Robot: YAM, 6 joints.
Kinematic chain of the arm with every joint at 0, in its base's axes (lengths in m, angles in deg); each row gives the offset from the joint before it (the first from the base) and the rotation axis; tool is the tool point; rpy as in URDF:
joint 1: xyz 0 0 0.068 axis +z
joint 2: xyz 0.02 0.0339 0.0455 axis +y
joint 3: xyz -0.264 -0.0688 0 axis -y
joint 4: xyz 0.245 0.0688 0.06 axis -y
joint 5: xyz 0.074 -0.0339 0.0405 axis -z
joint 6: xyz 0.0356 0 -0.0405 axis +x
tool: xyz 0 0 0 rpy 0 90 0
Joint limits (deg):
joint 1: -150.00..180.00
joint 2: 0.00..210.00
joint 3: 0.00..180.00
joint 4: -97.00..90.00
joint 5: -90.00..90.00
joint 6: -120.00..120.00
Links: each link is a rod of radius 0.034 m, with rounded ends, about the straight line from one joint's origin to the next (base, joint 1, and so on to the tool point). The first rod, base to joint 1, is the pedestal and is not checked.
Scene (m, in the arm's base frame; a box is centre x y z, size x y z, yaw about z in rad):
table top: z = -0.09
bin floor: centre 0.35 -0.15 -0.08 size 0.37 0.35 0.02 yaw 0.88
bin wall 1: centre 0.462 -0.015 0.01 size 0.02 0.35 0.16 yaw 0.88
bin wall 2: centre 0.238 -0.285 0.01 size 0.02 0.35 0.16 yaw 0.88
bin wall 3: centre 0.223 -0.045 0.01 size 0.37 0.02 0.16 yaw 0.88
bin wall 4: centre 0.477 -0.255 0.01 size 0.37 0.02 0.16 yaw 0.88
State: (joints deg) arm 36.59 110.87 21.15 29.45 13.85 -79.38
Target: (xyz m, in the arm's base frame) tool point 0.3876 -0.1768 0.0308
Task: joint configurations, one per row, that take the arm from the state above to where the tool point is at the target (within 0.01 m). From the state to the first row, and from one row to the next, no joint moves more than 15 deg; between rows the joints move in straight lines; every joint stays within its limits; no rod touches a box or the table.
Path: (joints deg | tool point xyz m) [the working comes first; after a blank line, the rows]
Joints at the target: -23.17 133.29 62.43 35.19 16.33 -79.38
Straight joint move there: touches bin wall 1, bin wall 3.

1: 29.93 98.79 24.71 34.11 9.73 -72.78 | 0.2360 0.1289 0.0852
2: 23.27 86.72 28.27 38.77 5.62 -66.17 | 0.2653 0.1103 0.1628
3: 16.62 74.64 31.83 43.43 1.50 -59.57 | 0.2687 0.0792 0.2468
4: 9.96 62.56 35.39 48.09 -2.61 -52.96 | 0.2421 0.0442 0.3284
5: 3.30 50.48 38.95 52.75 -6.73 -46.36 | 0.1858 0.0149 0.3990
6: -1.11 64.29 42.86 49.82 -2.88 -51.86 | 0.2518 -0.0031 0.3698
7: -5.52 78.09 46.77 46.89 0.96 -57.37 | 0.3101 -0.0306 0.3251
8: -9.94 91.89 50.69 43.97 4.80 -62.87 | 0.3560 -0.0654 0.2664
9: -14.35 105.69 54.60 41.04 8.64 -68.37 | 0.3857 -0.1042 0.1957
10: -18.76 119.49 58.52 38.11 12.48 -73.88 | 0.3967 -0.1429 0.1159
11: -23.17 133.29 62.43 35.19 16.33 -79.38 | 0.3876 -0.1768 0.0308

